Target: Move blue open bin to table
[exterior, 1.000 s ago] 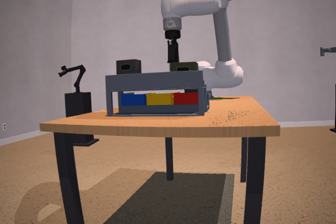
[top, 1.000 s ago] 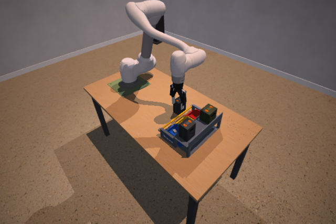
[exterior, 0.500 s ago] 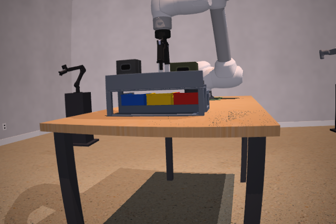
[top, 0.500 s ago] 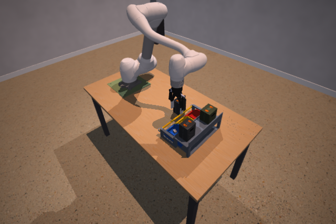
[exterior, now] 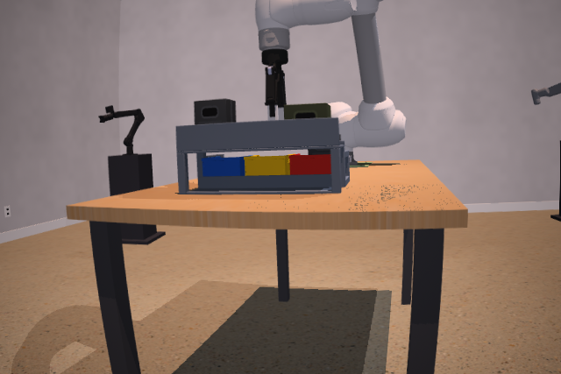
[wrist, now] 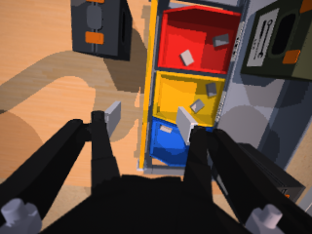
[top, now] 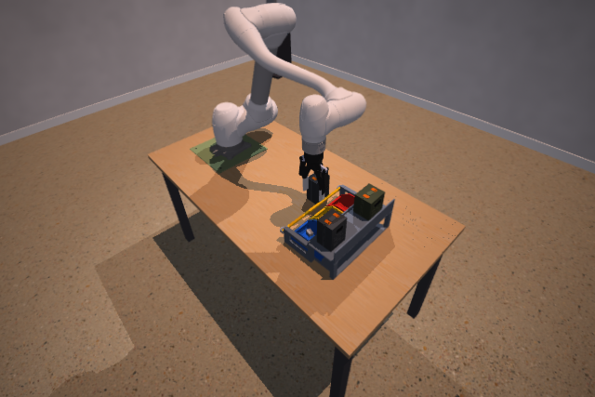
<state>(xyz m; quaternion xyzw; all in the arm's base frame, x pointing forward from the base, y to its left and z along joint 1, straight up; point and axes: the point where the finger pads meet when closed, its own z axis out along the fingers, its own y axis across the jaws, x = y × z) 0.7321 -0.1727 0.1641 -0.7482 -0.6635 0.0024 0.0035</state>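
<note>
The thin yellow rod is 1 cm to the left of my hand and 11 cm below it. The rest, counted from my hand: blue open bin 9 cm ahead, 11 cm to the right, 13 cm below; then dark box 7 cm behind, 13 cm to the left, 11 cm below; then yellow bin 10 cm ahead, 13 cm below.
</note>
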